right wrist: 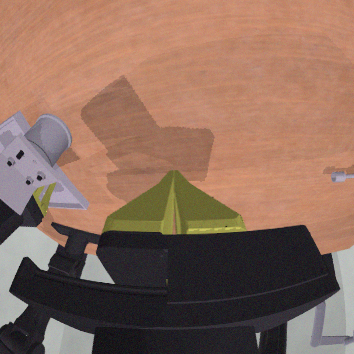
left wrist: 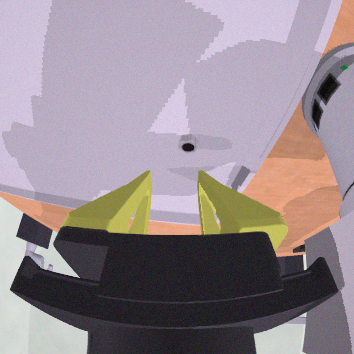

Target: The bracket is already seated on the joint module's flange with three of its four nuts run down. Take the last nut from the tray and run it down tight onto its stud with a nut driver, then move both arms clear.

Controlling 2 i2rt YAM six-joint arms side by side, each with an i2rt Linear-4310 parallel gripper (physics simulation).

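Places are measured from the left arm's base along level axes (x left, y up, z ahead), in metres.
Where they show: left gripper, fingertip midpoint: [left wrist: 174, 177]; right gripper, fingertip midpoint: [right wrist: 173, 177]; left arm's base, origin of the base link: [right wrist: 79, 233].
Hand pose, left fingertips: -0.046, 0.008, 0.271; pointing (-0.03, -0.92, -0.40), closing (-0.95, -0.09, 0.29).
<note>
Things, the pixels of their top centre, and the offset from my left fingertips, as dx, dy, dz. "spot": a spot on its surface instead. Level surfaces: height alone.
- last nut, middle of its top: [left wrist: 187, 147] +0.003, +0.002, +0.036
- pale lilac tray, surface spot: [left wrist: 100, 60] spot: +0.054, -0.004, +0.071
- grey joint module, middle of its top: [right wrist: 22, 171] -0.063, +0.067, +0.107
- nut driver's socket end, surface spot: [right wrist: 340, 176] spot: -0.453, +0.017, +0.114
- wooden table, its level: dy -0.008
The last nut [left wrist: 187, 145], small with a dark hole, sits in the pale lilac tray [left wrist: 100, 60] in the left wrist view. My left gripper [left wrist: 174, 177] is partly open and empty, its fingertips just short of the nut in view; a yellow finger of it also shows at the left of the right wrist view. The grey joint module [left wrist: 325, 107] [right wrist: 50, 137] stands beside the tray. Its bracket [right wrist: 15, 182] shows small nuts or studs; which are nuts I cannot tell. My right gripper [right wrist: 173, 177] is shut and empty. A nut driver's socket end [right wrist: 340, 176] shows at the right edge.
The wooden table [left wrist: 295, 172] [right wrist: 250, 100] lies under the tray and module. A dark shadow falls on it ahead of my right gripper. Black arm parts [right wrist: 70, 255] show at lower left, and a pale bent bar [right wrist: 320, 325] at lower right of the right wrist view.
</note>
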